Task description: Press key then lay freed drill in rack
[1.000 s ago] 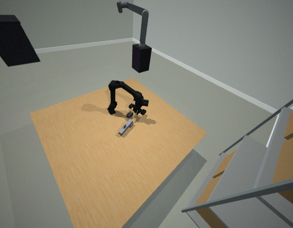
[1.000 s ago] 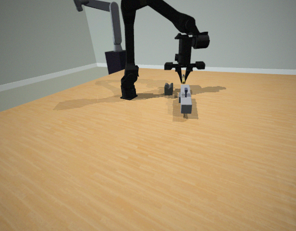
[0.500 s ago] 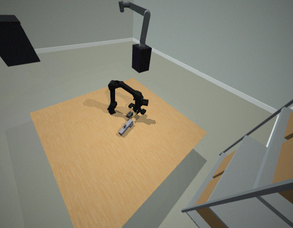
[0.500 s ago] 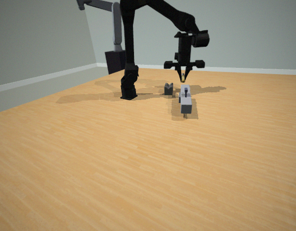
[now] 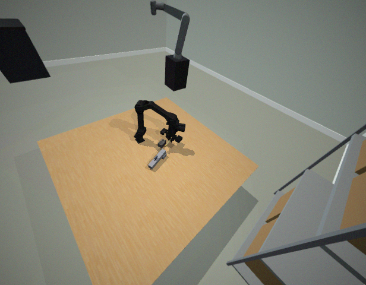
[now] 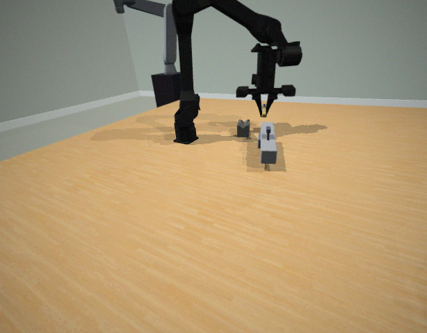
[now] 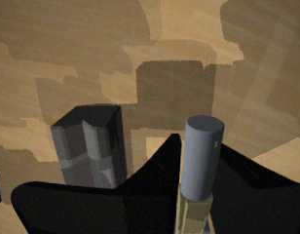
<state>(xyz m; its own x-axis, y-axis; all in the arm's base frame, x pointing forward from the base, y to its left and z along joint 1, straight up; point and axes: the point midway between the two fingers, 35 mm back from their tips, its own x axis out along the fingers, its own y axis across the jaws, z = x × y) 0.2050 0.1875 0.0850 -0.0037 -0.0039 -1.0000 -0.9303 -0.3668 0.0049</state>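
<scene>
The rack lies 50 mm behind my gripper tip, 50 mm to the right of it and 30 mm below it. The rest, counted from my gripper tip: drill (10 mm ahead, 40 mm to the right, 30 mm above); dark key (90 mm ahead, 200 mm to the right); light grey block (80 mm ahead, 180 mm to the right, 10 mm below).
</scene>
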